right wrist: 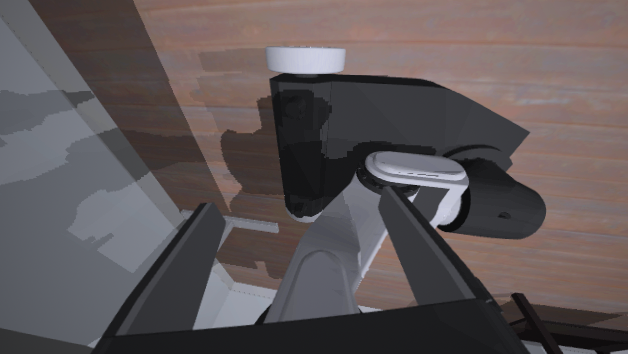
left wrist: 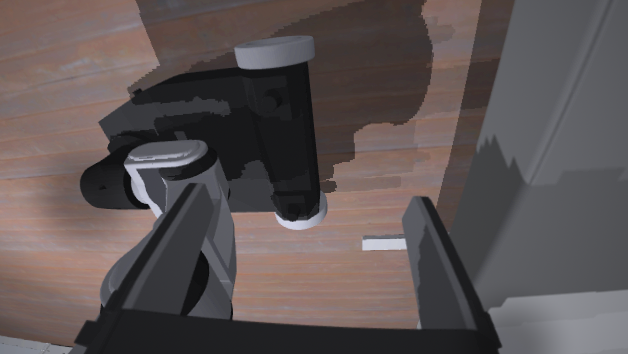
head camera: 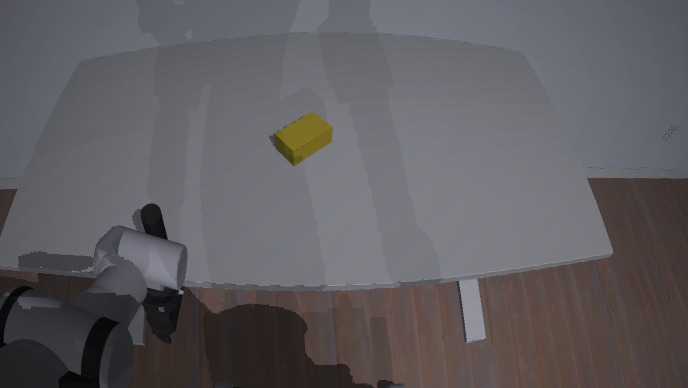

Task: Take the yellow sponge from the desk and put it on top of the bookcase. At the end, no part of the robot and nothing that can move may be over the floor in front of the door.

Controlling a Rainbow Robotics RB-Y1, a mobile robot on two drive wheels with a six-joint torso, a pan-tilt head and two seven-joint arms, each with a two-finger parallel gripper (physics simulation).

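Frame: origin at the robot's base, x ahead, y left, z up, level; centimetres.
Seen in the pictures: left gripper, fingertip midpoint: (left wrist: 308, 202) (head camera: 171, 316); right gripper, fingertip midpoint: (right wrist: 301, 204).
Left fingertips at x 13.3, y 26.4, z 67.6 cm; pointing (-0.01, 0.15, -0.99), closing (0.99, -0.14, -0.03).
Observation:
A point is followed by its place in that frame.
The yellow sponge (head camera: 303, 137) @[x 49.4, y -0.1, z 76.6 cm] lies on the grey desk (head camera: 475, 150) @[x 51.4, y -38.4, z 72.0 cm] (right wrist: 30, 240), a little above the middle of the desk top in the head view. My left arm (head camera: 107, 345) @[x -4.9, y 15.9, z 114.1 cm] reaches in at the lower left of the head view, with its wrist over the desk's near edge, well away from the sponge. My left gripper (left wrist: 308, 202) @[x 13.3, y 26.4, z 67.6 cm] is open, with no object between its fingers. My right gripper (right wrist: 301, 204) @[x -8.7, y -21.3, z 54.5 cm] is open and empty at the desk's near side. The sponge does not show in either wrist view. I cannot make out the bookcase or the door.
The mobile base (left wrist: 290, 135) @[x 2.4, y 7.0, z 19.1 cm] (right wrist: 370, 110) @[x -17.7, y -16.7, z 16.9 cm] stands on the wooden floor (head camera: 540, 325) @[x 26.1, y -90.7, z 0.1 cm] before the desk. A white desk foot (head camera: 472, 310) (left wrist: 384, 244) (right wrist: 255, 226) reaches out over the floor. A wall (head camera: 610, 90) @[x 101.4, y -125.8, z 60.9 cm] stands behind the desk. A dark brown frame (right wrist: 535, 322) @[x -147.8, y 103.0, z 17.0 cm] shows at the right wrist view's lower right.

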